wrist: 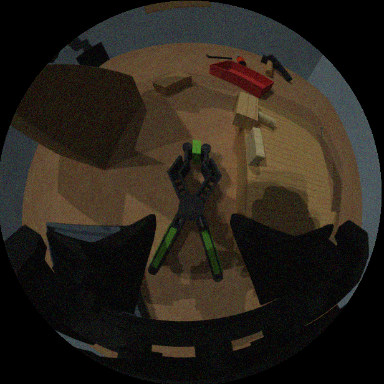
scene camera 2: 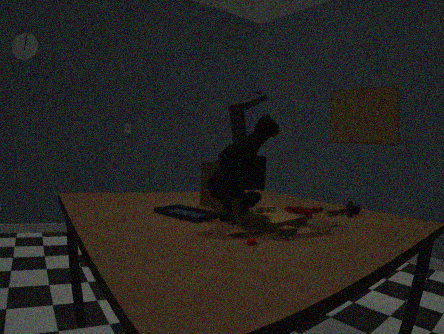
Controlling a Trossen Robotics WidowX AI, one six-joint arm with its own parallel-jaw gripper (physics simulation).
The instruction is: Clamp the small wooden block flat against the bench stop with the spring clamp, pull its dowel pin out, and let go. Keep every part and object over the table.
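Frame: origin at the arm's base, x ahead, y up, z right, level; centimetres.
Seen in the pictures: gripper, fingertip midpoint: point(scene camera 2: 238, 213).
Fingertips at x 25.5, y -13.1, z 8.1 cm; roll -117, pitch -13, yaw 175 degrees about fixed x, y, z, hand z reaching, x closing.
Note:
Offsets run from my fingertips to a thing's top centre.
My gripper point(wrist: 193, 219) is open, with its two dark fingers wide apart on either side of the spring clamp. The black and green spring clamp @(dx +0.4, dy -0.1, dz -0.1 cm) point(wrist: 191, 206) point(scene camera 2: 238, 218) touches neither finger visibly; its handles are spread and its green jaw pads meet. The small wooden block point(wrist: 246, 107) is ahead and to the right of the clamp in the wrist view, at the board's edge. Its dowel pin point(wrist: 267, 120) sticks out of its right side. A pale wooden bar point(wrist: 256, 145), perhaps the bench stop, lies beside it on the board point(wrist: 307, 155). The fingertips are too dark to tell in the scene view.
A tall brown box point(wrist: 82, 110) point(scene camera 2: 206, 182) stands at the left. A blue tray @(dx -14.9, dy -0.8, dz +12.7 cm) point(scene camera 2: 185, 213) point(wrist: 85, 230) is near it. A wooden wedge point(wrist: 173, 84), a red tray point(wrist: 240, 78) and a hammer point(wrist: 280, 68) lie farther out. A small red object @(dx +24.2, dy -1.5, dz +15.5 cm) point(scene camera 2: 251, 241) lies on the table.

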